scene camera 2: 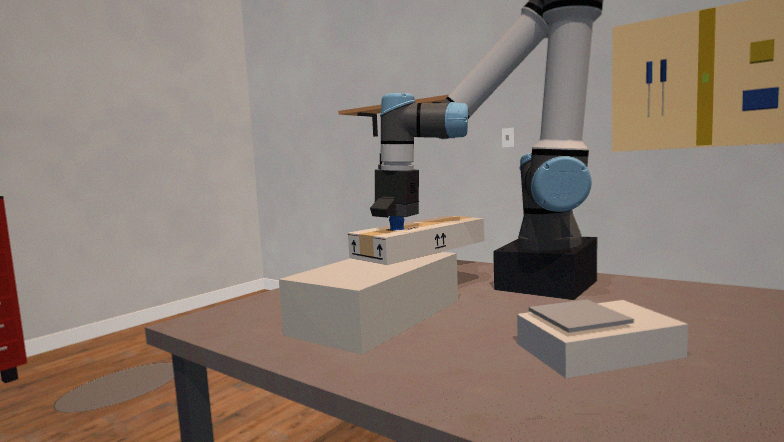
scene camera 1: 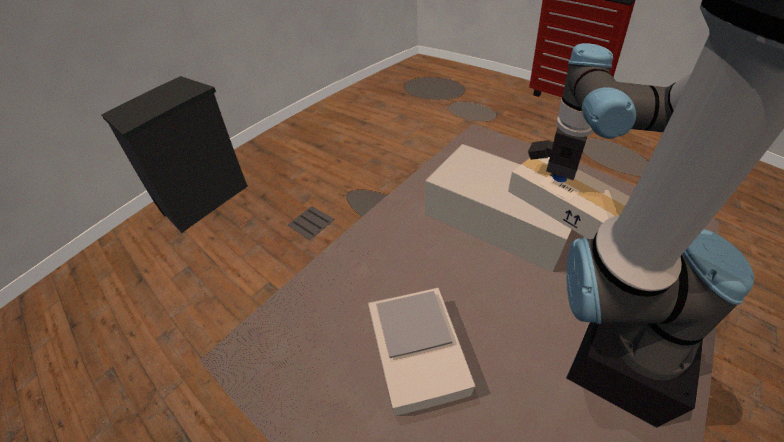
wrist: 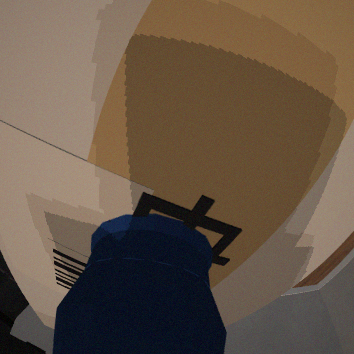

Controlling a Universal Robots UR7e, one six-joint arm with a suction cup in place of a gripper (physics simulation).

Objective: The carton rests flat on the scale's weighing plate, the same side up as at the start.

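Where they show: end effector, tool point: (scene camera 1: 558,181) (wrist: 160,231); arm's base, origin of the base link: (scene camera 2: 549,243) (scene camera 1: 650,340) (wrist: 5,270).
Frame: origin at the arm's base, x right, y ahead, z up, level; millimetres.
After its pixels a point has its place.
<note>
The long white carton (scene camera 1: 540,197) {y 299, x 217, z 40 mm} (scene camera 2: 417,244) {y 290, x 215, z 37 mm} (wrist: 50,95) lies flat on the large pale block (scene camera 1: 488,225) {y 393, x 165, z -51 mm} (scene camera 2: 321,315) {y 567, x 264, z -51 mm}, its arrows pointing up and one end overhanging toward the robot base. Tan tape, a barcode and a black mark show on its top. My gripper, the blue suction cup (scene camera 1: 559,178) (scene camera 2: 396,224) (wrist: 150,245), is pressed against the carton's top and shut on it; the cup partly hides the black mark in the wrist view. The scale (scene camera 1: 433,378) {y 325, x -222, z -53 mm} (scene camera 2: 625,348) {y 438, x -224, z -76 mm} stands apart from the block, and its grey weighing plate (scene camera 1: 414,323) {y 406, x -152, z -38 mm} (scene camera 2: 581,315) {y 423, x -158, z -38 mm} bears nothing.
The robot base (scene camera 1: 631,378) {y 21, x -87, z -2 mm} (scene camera 2: 543,269) {y 100, x -11, z -43 mm} stands on the brown table (scene camera 1: 307,329) {y 605, x -253, z -107 mm} (scene camera 2: 466,384) {y 594, x -32, z -108 mm}, near the block and scale. A black cabinet (scene camera 1: 181,159) and a red drawer cabinet (scene camera 1: 581,32) (scene camera 2: 8,296) stand beyond the table. A wall shelf (scene camera 2: 356,111) shows behind the wrist.
</note>
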